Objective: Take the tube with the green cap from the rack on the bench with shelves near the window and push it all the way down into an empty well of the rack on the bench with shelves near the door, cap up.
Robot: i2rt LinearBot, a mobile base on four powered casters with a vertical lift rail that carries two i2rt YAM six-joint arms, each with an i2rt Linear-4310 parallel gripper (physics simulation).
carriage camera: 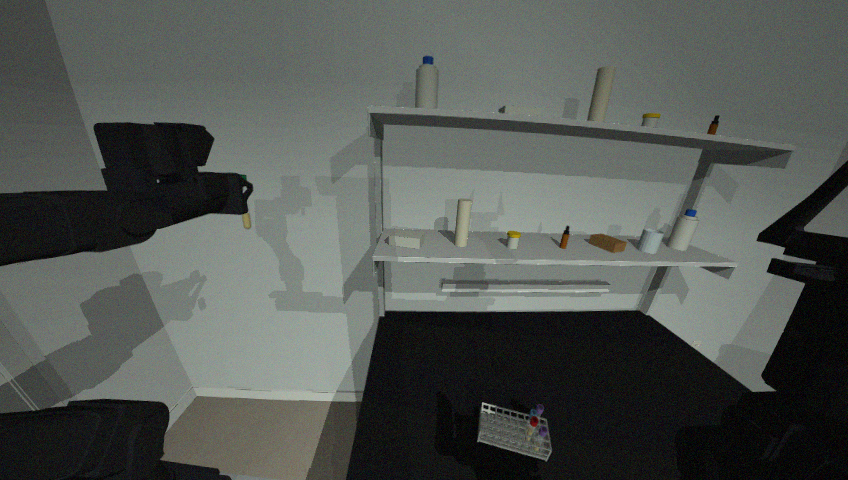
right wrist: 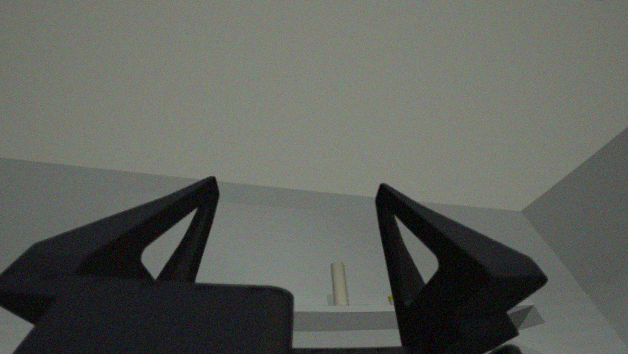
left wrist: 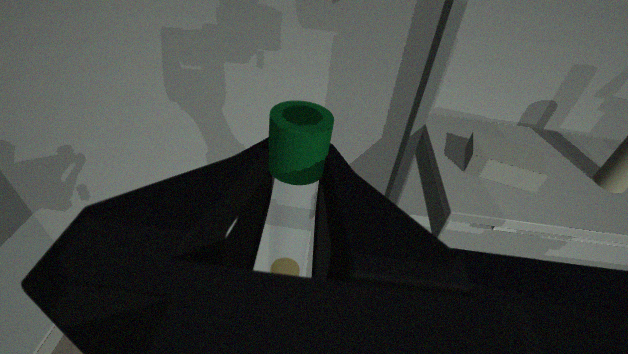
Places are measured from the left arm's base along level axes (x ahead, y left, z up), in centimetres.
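Pixels of known places: left gripper, fingertip midpoint: point(carriage camera: 247, 187) point(left wrist: 300, 153); right gripper, fingertip midpoint: point(right wrist: 298, 188).
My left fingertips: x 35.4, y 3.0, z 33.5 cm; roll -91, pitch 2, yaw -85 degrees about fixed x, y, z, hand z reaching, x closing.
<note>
Ahead of a thing's pixels: the offset from my left fingertips to its middle. "pt": to the spot under its first point. Level surfaces: height alone.
My left gripper point(carriage camera: 245, 191) point(left wrist: 300, 153) is shut on the green-capped tube @(dx -1.8, dy +0.0, dz -2.9 cm) point(carriage camera: 246, 220) point(left wrist: 292, 207). The tube is held roughly upright, with its green cap @(pt dx -1.9, dy -1.1, dz +2.2 cm) point(carriage camera: 243, 177) point(left wrist: 301, 150) above the fingertips and its yellowish bottom below. It hangs in the air at the left of the carriage view, far up and left of the rack. The clear rack @(dx -3.0, dy -66.1, dz -69.1 cm) point(carriage camera: 512, 450) stands on the black bench @(dz -71.9 cm) point(carriage camera: 535, 350). Several tubes with red, purple and blue caps stand at its right end; wells at its left and middle look empty. My right gripper point(right wrist: 298, 188) is wide open and empty.
Above the bench are a lower shelf point(carriage camera: 476, 259) and an upper shelf @(dz +17.5 cm) point(carriage camera: 565, 126) with bottles, jars and boxes. A shelf upright point(carriage camera: 379, 178) rises at the bench's left rear. The right arm point(carriage camera: 809, 333) is at the picture's right edge. Tan floor @(dz -148.2 cm) point(carriage camera: 249, 434) shows left of the bench.
</note>
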